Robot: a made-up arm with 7 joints.
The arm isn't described. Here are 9 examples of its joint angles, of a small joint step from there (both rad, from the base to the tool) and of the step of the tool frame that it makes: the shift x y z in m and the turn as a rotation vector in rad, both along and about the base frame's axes.
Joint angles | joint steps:
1: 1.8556 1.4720 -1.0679 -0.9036 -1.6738 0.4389 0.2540 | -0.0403 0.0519 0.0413 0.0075 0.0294 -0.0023 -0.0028
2: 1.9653 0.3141 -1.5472 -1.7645 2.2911 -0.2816 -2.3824 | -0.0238 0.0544 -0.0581 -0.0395 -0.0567 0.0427 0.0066
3: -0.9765 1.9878 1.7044 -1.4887 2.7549 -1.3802 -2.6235 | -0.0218 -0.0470 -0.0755 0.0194 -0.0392 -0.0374 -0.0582
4: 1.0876 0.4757 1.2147 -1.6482 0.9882 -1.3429 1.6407 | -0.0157 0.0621 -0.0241 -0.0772 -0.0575 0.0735 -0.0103
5: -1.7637 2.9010 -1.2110 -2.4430 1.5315 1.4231 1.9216 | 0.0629 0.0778 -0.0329 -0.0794 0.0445 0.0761 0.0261
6: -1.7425 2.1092 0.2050 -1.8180 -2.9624 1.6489 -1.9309 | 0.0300 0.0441 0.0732 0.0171 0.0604 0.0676 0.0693
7: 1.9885 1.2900 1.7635 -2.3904 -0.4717 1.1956 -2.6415 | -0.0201 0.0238 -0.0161 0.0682 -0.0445 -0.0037 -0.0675
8: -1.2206 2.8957 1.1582 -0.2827 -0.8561 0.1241 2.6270 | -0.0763 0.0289 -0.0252 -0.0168 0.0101 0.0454 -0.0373
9: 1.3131 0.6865 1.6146 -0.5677 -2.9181 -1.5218 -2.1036 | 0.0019 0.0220 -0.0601 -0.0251 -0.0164 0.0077 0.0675
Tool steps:
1: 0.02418 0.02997 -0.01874 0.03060 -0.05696 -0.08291
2: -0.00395 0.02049 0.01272 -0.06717 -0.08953 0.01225
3: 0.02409 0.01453 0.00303 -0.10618 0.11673 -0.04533
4: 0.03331 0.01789 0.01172 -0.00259 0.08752 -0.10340
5: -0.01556 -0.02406 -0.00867 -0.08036 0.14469 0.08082
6: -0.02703 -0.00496 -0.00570 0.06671 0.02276 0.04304
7: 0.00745 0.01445 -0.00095 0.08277 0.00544 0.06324
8: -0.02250 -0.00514 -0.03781 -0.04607 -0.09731 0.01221
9: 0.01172 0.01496 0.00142 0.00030 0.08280 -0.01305
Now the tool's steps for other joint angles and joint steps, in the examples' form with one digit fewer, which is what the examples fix.
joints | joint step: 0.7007 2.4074 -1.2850 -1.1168 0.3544 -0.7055 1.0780 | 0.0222 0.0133 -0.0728 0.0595 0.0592 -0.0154 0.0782
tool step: -0.0018 -0.0012 0.0189 0.0957 -0.0244 0.0965
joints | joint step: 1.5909 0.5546 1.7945 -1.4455 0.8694 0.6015 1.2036 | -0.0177 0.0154 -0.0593 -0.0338 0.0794 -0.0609 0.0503
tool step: 0.0104 0.0154 -0.0159 -0.0047 -0.0847 -0.1225
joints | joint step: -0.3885 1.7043 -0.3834 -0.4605 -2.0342 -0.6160 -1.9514 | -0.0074 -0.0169 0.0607 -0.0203 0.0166 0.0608 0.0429
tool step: 0.0077 -0.0025 -0.0019 0.0077 -0.1392 -0.0527
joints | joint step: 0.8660 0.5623 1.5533 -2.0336 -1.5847 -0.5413 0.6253 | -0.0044 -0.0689 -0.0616 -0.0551 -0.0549 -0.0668 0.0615
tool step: 0.0012 -0.0206 -0.0267 -0.1150 0.0577 -0.0160
